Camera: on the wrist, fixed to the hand. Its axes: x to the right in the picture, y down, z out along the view.
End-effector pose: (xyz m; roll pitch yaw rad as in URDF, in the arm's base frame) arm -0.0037 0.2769 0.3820 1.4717 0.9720 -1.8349
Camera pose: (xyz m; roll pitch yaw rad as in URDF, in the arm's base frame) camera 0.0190 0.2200 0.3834 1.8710 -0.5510 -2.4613
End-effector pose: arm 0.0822 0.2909 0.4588 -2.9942 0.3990 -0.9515
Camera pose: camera 0.0623 0.2345 0.4721 2.5434 0.6739 -2.9305
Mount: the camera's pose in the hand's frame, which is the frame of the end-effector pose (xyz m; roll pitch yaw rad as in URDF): 0.0265 0.0447 -0.0325 -0.0680 -0.6220 1.6242
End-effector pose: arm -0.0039 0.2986 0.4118 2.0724 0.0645 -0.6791
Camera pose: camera 0.0238 0.2852 0.4648 3.0540 -0.4482 -2.2671
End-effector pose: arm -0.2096 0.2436 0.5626 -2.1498 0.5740 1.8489
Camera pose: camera -0.1631 0.2689 0.5317 1.4707 0.9520 -1.3680
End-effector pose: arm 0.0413 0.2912 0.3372 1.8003 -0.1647 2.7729
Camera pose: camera 0.0170 0.2776 0.3918 -2.9255 -0.6967 1.0044
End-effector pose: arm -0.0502 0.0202 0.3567 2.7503 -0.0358 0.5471
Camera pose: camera -0.0140 0.0084 0.4047 3.1313 0.2326 -1.0598
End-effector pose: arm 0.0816 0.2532 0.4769 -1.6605 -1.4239 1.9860
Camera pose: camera 0.0967 0.3091 0.4970 -1.5321 0.1697 2.5270
